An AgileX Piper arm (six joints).
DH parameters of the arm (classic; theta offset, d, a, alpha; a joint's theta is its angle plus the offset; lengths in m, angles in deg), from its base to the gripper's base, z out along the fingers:
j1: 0 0.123 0 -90
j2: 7.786 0 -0.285 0
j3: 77.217 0 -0.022 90
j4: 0 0.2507 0 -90
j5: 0 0 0 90
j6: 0 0.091 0 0
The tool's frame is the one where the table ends.
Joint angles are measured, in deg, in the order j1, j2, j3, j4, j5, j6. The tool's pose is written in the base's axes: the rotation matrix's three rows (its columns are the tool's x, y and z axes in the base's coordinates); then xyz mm. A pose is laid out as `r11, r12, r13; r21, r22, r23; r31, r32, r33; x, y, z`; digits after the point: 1 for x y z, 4 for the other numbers.
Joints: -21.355 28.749 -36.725 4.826 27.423 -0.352
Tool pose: -0.2080, 0.3440, 0.9156; 0.1549, 0.9359, -0.3164; -0.9658, 0.0761, -0.2479; 93.0, -32.6, 347.8
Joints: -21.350 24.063 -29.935 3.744 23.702 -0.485
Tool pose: -0.1884, 0.3502, 0.9175; 0.1288, 0.9350, -0.3305; -0.9736, 0.0559, -0.2213; 83.5, -30.1, 322.1
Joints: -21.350 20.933 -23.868 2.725 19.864 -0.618
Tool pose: -0.1803, 0.3556, 0.9171; 0.1069, 0.9339, -0.3411; -0.9778, 0.0365, -0.2064; 79.1, -29.3, 297.6
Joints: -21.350 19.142 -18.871 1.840 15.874 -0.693
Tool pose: -0.1732, 0.3593, 0.9170; 0.0879, 0.9330, -0.3490; -0.9810, 0.0201, -0.1932; 77.8, -29.6, 277.1
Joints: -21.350 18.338 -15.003 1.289 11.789 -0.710
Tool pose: -0.1602, 0.3614, 0.9185; 0.0730, 0.9324, -0.3541; -0.9844, 0.0103, -0.1758; 78.1, -30.1, 261.8
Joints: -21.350 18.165 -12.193 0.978 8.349 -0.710
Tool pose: -0.1493, 0.3625, 0.9200; 0.0632, 0.9320, -0.3569; -0.9868, 0.0048, -0.1620; 78.9, -30.6, 250.7
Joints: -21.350 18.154 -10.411 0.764 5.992 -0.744
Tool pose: -0.1414, 0.3628, 0.9211; 0.0556, 0.9319, -0.3585; -0.9884, 0.0005, -0.1519; 79.3, -30.9, 243.8
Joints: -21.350 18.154 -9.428 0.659 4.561 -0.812
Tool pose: -0.1353, 0.3629, 0.9220; 0.0500, 0.9318, -0.3594; -0.9895, -0.0025, -0.1442; 79.5, -31.0, 240.2
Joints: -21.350 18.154 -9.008 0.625 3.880 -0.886
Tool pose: -0.1317, 0.3628, 0.9225; 0.0466, 0.9319, -0.3598; -0.9902, -0.0044, -0.1397; 79.6, -31.0, 238.8
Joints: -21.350 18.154 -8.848 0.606 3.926 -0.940
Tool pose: -0.1355, 0.3626, 0.9220; 0.0467, 0.9319, -0.3596; -0.9897, -0.0057, -0.1432; 79.6, -31.0, 237.7
